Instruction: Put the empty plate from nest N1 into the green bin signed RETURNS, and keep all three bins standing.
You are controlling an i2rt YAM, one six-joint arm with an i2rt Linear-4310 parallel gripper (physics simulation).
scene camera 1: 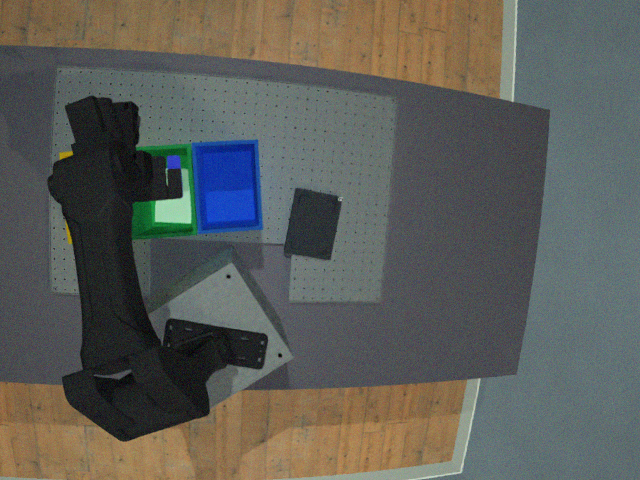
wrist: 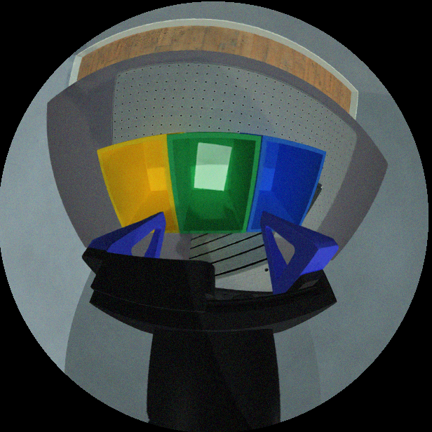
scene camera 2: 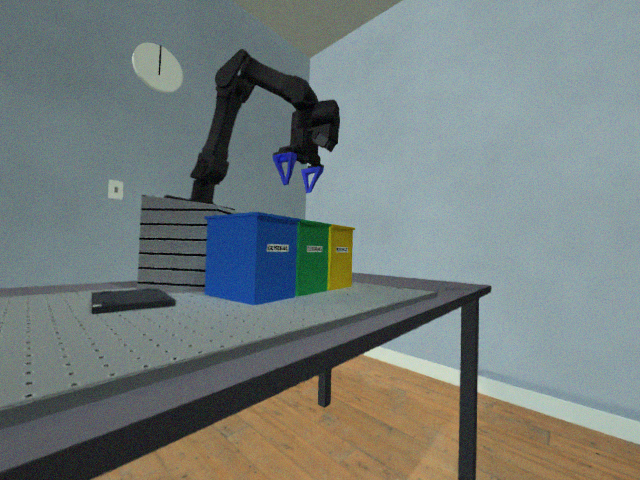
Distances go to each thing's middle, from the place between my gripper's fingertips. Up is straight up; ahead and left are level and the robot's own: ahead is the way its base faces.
Scene:
My hand is 18 cm above the green bin point(scene camera 1: 144, 226), 2 cm past it and 1 cm to the left of it. From my hand the other things lie so: dark nest point(scene camera 1: 313, 223): 36 cm to the right, 27 cm below, 4 cm behind; blue bin point(scene camera 2: 250, 257): 18 cm below, 14 cm to the right, 2 cm ahead; yellow bin point(scene camera 2: 340, 240): 18 cm below, 12 cm to the left, 5 cm behind.

